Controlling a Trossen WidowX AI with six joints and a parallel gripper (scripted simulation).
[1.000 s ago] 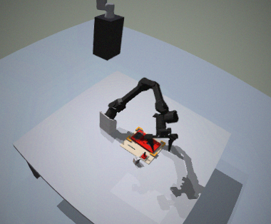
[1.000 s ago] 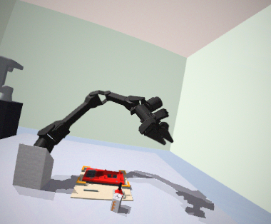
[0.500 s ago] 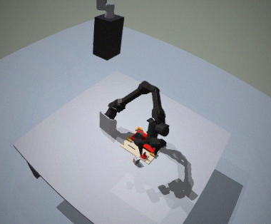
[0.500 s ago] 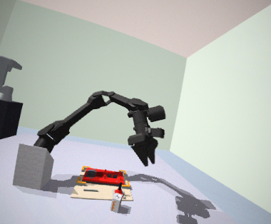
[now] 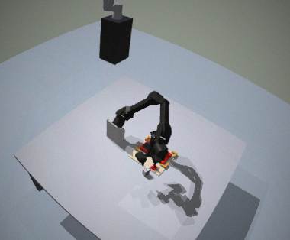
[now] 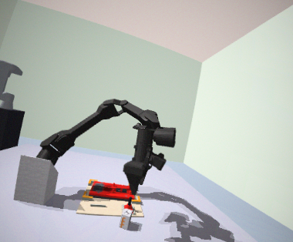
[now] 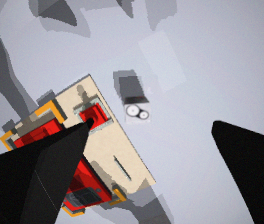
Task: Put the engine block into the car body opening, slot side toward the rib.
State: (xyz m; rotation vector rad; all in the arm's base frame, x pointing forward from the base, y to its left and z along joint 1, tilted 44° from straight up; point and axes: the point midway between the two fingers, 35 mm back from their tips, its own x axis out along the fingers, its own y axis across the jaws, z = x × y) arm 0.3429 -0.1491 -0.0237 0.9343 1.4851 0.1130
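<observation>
The engine block is 120 mm below my gripper tip, 20 mm to the left of it and 20 mm behind it.
</observation>
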